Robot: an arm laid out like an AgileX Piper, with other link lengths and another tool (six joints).
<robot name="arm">
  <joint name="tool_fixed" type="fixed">
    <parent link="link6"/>
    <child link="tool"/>
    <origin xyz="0.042 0.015 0.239" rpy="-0.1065 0 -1.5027"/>
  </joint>
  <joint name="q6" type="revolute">
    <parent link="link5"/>
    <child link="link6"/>
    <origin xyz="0 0.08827 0" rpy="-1.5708 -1.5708 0"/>
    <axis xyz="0 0 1"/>
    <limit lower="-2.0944" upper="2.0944"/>
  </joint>
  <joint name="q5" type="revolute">
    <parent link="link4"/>
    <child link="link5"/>
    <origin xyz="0 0 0" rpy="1.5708 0 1.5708"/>
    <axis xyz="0 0 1"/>
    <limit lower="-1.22" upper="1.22"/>
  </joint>
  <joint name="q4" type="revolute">
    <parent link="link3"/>
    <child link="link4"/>
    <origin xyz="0.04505 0.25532 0" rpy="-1.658 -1.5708 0"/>
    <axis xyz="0 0 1"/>
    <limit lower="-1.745" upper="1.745"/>
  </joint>
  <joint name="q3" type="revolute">
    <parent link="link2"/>
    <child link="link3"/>
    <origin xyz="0.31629 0.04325 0" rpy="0 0 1.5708"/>
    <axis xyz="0 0 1"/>
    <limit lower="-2.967" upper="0"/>
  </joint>
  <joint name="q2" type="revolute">
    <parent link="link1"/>
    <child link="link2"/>
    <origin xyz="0 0 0" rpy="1.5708 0 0"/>
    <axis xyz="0 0 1"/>
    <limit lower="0" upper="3.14"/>
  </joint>
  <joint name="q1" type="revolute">
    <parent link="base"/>
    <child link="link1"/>
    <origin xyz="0 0 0.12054" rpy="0 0 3.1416"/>
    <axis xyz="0 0 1"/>
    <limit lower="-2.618" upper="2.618"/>
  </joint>
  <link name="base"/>
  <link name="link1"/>
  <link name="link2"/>
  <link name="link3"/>
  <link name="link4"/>
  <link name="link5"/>
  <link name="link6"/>
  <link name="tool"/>
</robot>
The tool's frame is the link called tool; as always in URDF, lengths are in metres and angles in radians.
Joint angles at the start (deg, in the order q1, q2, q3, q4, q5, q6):
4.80, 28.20, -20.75, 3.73, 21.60, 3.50
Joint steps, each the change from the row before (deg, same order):
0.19, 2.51, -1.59, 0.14, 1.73, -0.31
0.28, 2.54, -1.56, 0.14, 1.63, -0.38
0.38, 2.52, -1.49, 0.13, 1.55, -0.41
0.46, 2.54, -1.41, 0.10, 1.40, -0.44
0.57, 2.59, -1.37, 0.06, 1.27, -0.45
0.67, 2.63, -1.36, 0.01, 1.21, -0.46
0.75, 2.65, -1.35, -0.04, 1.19, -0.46
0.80, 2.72, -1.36, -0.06, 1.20, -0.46
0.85, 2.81, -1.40, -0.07, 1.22, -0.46
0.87, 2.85, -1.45, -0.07, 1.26, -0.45
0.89, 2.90, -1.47, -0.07, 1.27, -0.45
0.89, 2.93, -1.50, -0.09, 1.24, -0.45
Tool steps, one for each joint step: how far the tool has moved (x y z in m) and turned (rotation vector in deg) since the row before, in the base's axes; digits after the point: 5 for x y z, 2 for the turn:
0.00247, 0.00223, -0.00711, -0.36, 2.62, 0.43
0.00229, 0.00275, -0.00718, -0.42, 2.57, 0.56
0.00190, 0.00328, -0.00746, -0.46, 2.53, 0.69
0.00173, 0.00365, -0.00773, -0.51, 2.47, 0.79
0.00162, 0.00416, -0.00791, -0.57, 2.42, 0.92
0.00139, 0.00460, -0.00812, -0.64, 2.40, 1.04
0.00102, 0.00491, -0.00842, -0.70, 2.40, 1.14
0.00066, 0.00513, -0.00892, -0.75, 2.45, 1.21
0.00035, 0.00537, -0.00932, -0.79, 2.51, 1.28
0.00003, 0.00547, -0.00942, -0.81, 2.54, 1.31
-0.00033, 0.00553, -0.00972, -0.84, 2.57, 1.34
-0.00043, 0.00545, -0.00970, -0.87, 2.52, 1.36

